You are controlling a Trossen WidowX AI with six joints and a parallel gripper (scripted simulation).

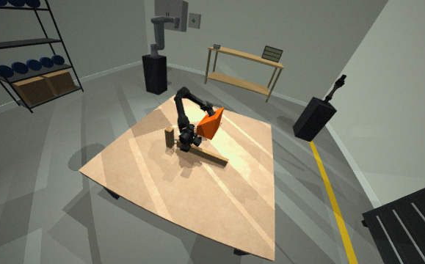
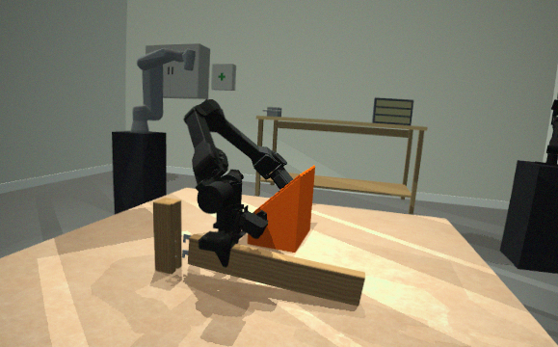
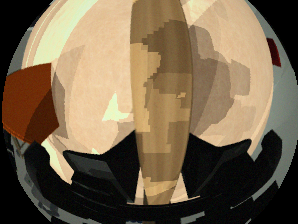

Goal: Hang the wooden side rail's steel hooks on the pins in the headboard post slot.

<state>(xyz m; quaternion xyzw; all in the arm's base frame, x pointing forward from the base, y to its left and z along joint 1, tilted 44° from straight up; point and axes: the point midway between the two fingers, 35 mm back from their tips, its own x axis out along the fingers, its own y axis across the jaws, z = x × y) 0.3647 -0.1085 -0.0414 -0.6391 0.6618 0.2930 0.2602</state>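
Now: gripper tip 16 cm to the left of the headboard post and 4 cm below it.
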